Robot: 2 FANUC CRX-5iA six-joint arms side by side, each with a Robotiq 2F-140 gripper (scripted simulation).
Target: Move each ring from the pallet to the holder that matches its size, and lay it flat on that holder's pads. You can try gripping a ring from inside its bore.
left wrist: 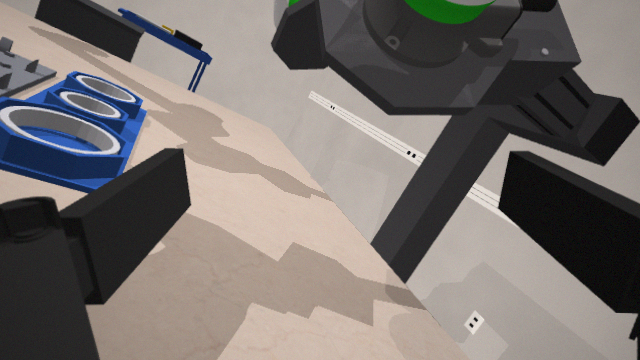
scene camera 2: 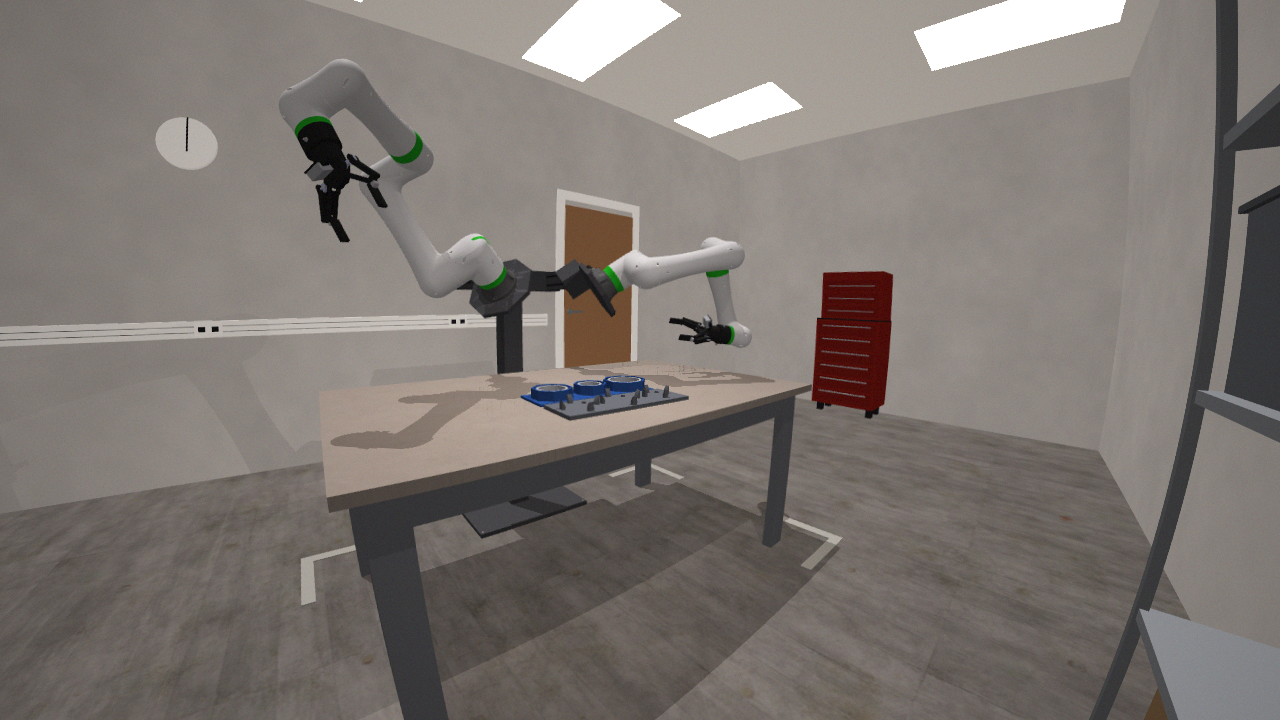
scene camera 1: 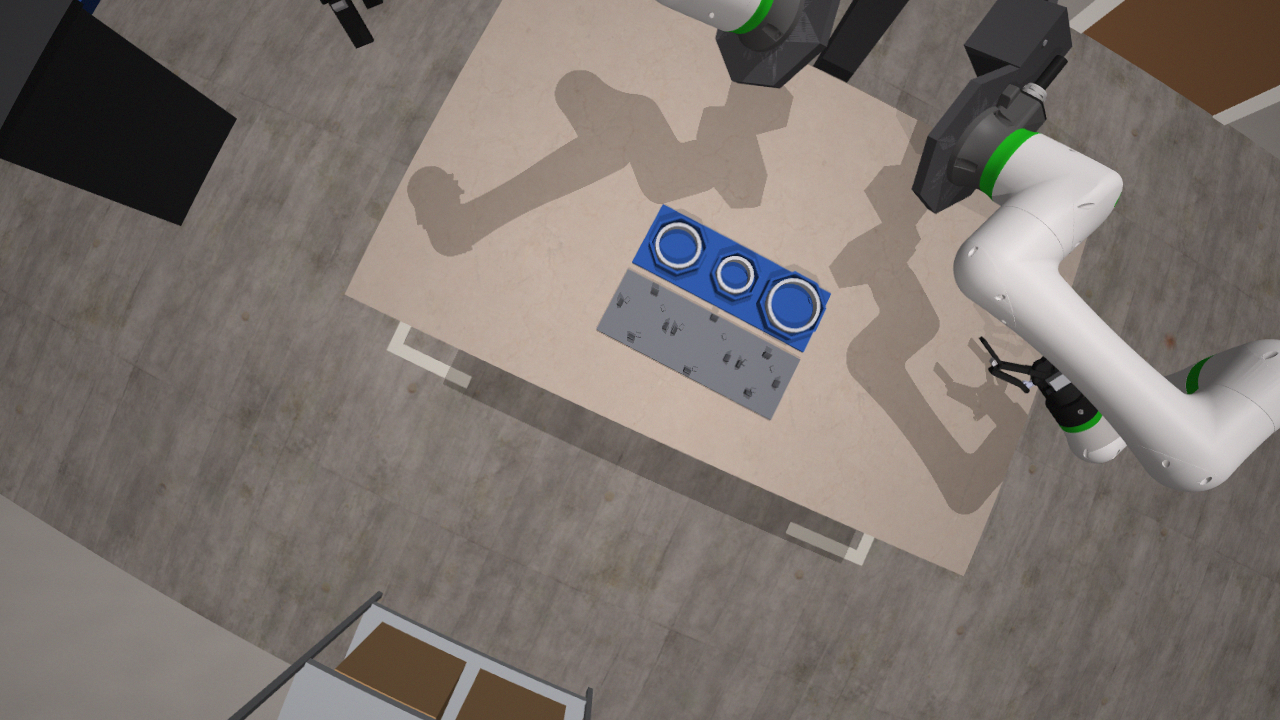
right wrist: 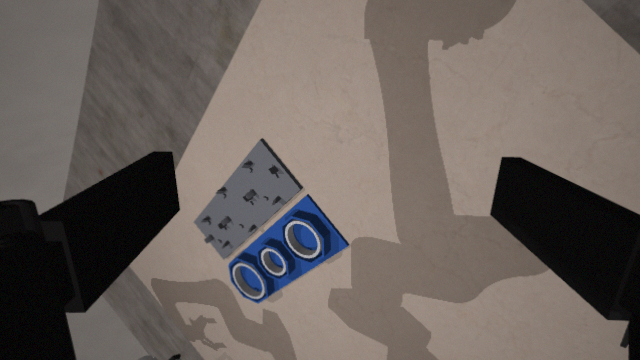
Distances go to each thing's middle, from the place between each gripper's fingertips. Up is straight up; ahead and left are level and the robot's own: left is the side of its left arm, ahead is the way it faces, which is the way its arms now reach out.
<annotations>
Now: left hand 540 mm to the left of the blue pallet (scene camera 1: 702,282), 200 mm short of it and 200 mm above it. Round my left hand: grey holder plate (scene camera 1: 699,344) (530 mm to the right, 380 mm ahead, 210 mm below); then small ring (left wrist: 92,105) (550 mm to the right, 200 mm ahead, 190 mm below).
Now: right hand (scene camera 2: 363,224) 110 mm past the small ring, 700 mm to the right of it and 500 mm above it. Also, from my right hand: blue pallet: 110 mm behind, 710 mm to the left, 510 mm below; then grey holder plate: 70 mm ahead, 720 mm to the left, 520 mm below.
</annotations>
